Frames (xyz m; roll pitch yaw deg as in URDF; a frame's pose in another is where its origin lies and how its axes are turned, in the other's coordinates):
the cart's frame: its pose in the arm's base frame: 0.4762 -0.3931 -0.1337 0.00 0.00 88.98
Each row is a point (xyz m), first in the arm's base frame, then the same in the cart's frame.
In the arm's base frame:
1: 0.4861 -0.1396 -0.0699
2: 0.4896 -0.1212 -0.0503
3: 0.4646 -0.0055 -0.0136
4: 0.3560 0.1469 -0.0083
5: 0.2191 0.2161 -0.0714
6: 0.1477 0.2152 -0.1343
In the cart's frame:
1: 0.2536 -0.0054 0.0638
2: 0.2721 -0.0086 0.0834
3: 0.3873 0.0185 0.1201
4: 0.5378 0.1298 0.1254
5: 0.6045 0.2679 0.0623
6: 0.6024 0.3393 -0.0006

